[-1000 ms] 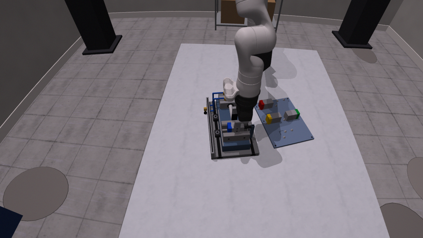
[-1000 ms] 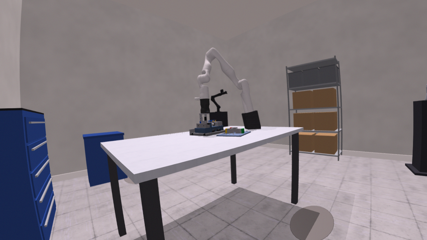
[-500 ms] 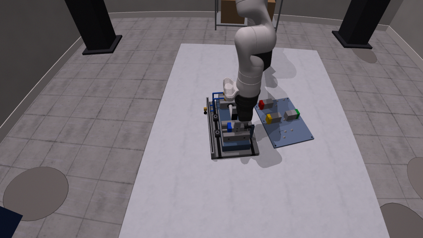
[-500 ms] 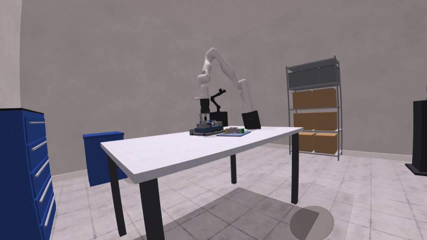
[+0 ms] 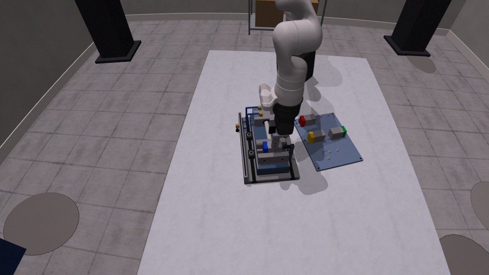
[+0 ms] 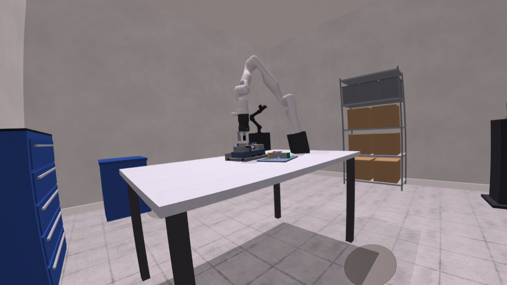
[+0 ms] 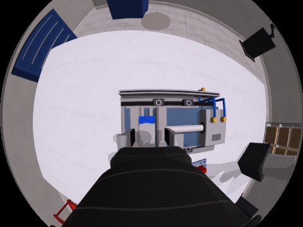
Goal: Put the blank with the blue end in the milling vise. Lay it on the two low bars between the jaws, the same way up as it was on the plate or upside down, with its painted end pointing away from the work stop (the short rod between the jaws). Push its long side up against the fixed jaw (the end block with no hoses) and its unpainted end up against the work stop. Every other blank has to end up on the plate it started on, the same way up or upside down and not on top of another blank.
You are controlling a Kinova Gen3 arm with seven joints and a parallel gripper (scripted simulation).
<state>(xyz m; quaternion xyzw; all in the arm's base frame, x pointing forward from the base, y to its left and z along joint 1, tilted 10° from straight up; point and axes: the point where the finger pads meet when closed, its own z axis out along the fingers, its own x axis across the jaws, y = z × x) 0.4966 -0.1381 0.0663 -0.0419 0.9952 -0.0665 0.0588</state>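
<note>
Now: hand 5 cm above the blue-ended blank. Also, from my hand: vise base rail 6 cm behind, 10 cm to the right, 12 cm below; then work stop rod 5 cm to the left, 6 cm below; then fixed jaw 3 cm ahead, 7 cm below.
</note>
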